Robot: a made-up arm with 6 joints.
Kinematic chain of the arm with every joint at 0, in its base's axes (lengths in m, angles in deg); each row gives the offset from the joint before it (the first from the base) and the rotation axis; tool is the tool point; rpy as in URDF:
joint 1: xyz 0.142 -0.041 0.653 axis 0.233 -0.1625 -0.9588
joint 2: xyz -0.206 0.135 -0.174 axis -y
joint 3: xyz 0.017 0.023 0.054 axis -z
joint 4: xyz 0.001 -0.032 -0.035 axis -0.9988 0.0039 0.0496
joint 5: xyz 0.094 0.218 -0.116 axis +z
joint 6: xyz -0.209 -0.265 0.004 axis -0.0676 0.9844 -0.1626
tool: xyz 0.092 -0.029 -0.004 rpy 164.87 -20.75 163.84
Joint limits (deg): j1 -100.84..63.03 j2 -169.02..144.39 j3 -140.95..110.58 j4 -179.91..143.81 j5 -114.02..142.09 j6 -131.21..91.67
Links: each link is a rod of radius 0.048 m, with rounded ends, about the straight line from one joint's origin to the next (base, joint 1, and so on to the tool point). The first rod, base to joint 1, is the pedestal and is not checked.
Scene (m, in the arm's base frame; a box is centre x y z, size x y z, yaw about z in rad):
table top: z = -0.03
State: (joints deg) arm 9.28 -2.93 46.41 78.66 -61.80 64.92
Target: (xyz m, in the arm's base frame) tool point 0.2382 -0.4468 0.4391
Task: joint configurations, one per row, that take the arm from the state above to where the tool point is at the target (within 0.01 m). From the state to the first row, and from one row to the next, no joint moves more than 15 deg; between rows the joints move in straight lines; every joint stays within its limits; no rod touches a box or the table.
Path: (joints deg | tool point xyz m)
1: -2.82 0.71 31.67 88.07 -65.41 65.53 | -0.3965 0.0340 0.2543
2: -14.92 4.35 16.94 97.49 -69.01 66.13 | -0.3522 -0.2127 0.2715
3: -27.02 7.98 2.20 106.90 -72.62 66.74 | -0.2001 -0.4042 0.3127
4: -39.12 11.62 -12.53 116.31 -76.23 67.34 | 0.0184 -0.4894 0.3714
5: -51.21 15.26 -27.27 125.72 -79.83 67.95 | 0.2382 -0.4468 0.4391

